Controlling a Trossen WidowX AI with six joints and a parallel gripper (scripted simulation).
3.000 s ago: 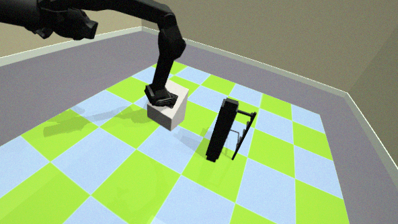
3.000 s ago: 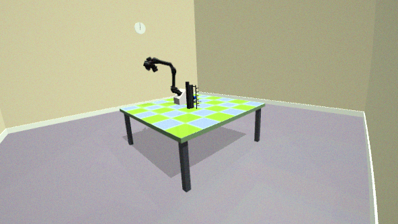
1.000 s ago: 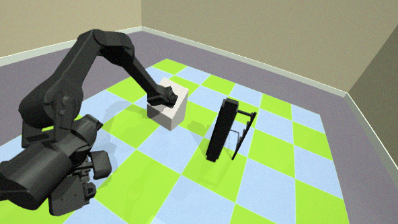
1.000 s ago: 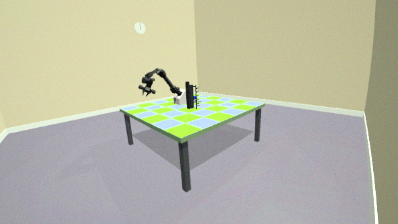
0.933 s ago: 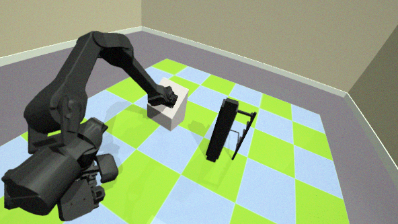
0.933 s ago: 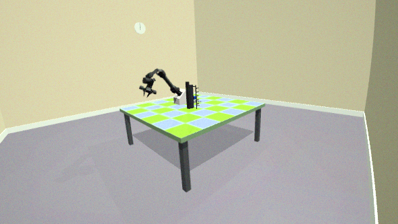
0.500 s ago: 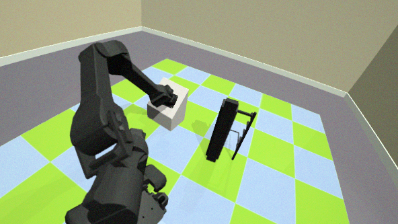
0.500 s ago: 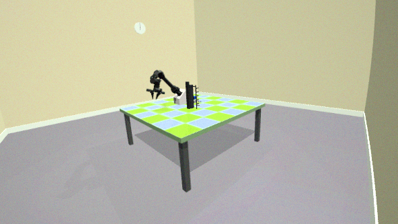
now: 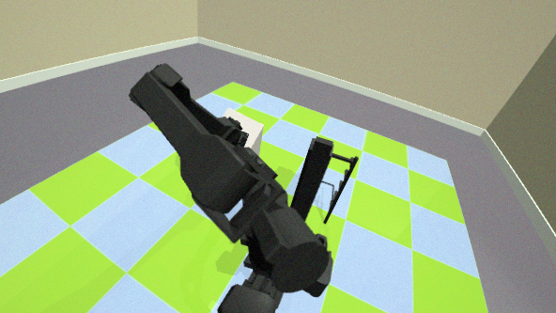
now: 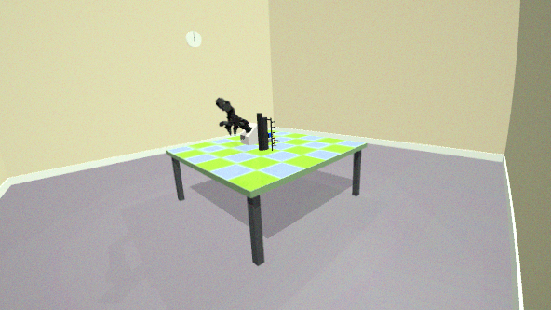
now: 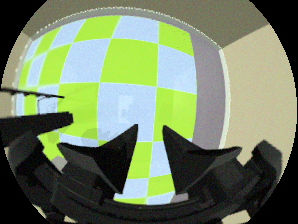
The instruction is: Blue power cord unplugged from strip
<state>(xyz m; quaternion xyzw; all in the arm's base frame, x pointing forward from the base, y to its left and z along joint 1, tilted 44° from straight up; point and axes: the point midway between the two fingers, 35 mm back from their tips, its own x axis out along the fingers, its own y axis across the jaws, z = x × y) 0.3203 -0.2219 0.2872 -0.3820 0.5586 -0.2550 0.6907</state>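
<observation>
Now: the blue plug 38 cm to the left of my gripper tip, 6 cm below it and 6 cm behind it. Round my gripper tip: thin black frame 33 cm to the left, 4 cm below, 3 cm ahead.
</observation>
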